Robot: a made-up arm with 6 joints.
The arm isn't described. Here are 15 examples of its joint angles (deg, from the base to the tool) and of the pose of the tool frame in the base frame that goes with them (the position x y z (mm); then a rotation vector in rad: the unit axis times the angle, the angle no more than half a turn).
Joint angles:
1: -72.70 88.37 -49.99 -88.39 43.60 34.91
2: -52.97 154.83 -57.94 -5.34 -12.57 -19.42
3: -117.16 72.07 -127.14 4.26 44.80 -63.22
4: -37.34 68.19 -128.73 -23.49 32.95 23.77
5: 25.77 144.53 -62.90 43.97 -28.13 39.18
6: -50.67 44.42 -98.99 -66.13 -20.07 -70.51
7: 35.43 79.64 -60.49 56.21 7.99 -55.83
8: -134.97 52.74 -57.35 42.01 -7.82 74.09
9: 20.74 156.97 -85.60 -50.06 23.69 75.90
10: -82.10 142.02 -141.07 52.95 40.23 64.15
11: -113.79 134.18 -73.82 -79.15 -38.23 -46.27
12: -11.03 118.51 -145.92 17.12 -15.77 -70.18
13: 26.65 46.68 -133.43 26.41 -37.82 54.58
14: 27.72 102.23 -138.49 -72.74 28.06 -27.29
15: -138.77 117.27 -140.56 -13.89 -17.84 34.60
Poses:
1: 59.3 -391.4 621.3 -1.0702 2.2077 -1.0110
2: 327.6 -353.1 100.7 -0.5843 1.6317 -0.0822
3: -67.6 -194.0 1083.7 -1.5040 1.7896 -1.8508
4: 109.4 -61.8 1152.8 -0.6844 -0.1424 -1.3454
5: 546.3 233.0 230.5 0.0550 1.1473 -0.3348
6: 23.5 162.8 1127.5 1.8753 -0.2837 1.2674
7: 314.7 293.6 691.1 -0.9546 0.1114 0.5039
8: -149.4 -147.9 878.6 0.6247 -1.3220 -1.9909
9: 572.7 230.0 128.2 -0.9672 1.4772 0.0076
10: 244.1 -753.8 608.8 1.4836 0.0680 -0.9524
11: -90.1 -638.5 385.9 -1.9201 1.3907 -0.2059
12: 581.2 -99.9 1044.9 -1.5431 -0.4000 -1.2815
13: -336.0 -185.6 1106.5 1.1608 -1.7025 0.6075
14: 425.1 188.1 1092.0 -2.1272 -0.3278 -0.9786
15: -387.5 -411.3 1050.2 -0.9727 0.1726 -2.6587
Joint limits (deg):
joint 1: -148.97..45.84
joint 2: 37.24..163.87
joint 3: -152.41..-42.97
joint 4: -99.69..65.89
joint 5: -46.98..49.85
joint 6: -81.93..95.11
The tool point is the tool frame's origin. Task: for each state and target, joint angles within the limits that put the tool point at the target. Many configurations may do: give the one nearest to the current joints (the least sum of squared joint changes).
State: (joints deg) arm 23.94 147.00 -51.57 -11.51 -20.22 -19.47
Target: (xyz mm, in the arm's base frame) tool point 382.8 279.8 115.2
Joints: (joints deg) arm 29.65 152.59 -49.69 -12.45 -19.63 -19.30
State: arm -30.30 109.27 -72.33 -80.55 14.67 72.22
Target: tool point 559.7 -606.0 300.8
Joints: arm -51.86 159.55 -121.52 -80.50 7.98 74.64
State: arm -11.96 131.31 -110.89 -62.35 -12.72 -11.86
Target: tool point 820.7 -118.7 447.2
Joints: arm -15.22 147.41 -114.65 -61.82 -11.96 -12.10
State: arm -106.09 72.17 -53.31 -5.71 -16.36 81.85
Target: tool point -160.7 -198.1 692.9
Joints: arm -135.77 57.16 -42.97 -6.58 16.67 80.47
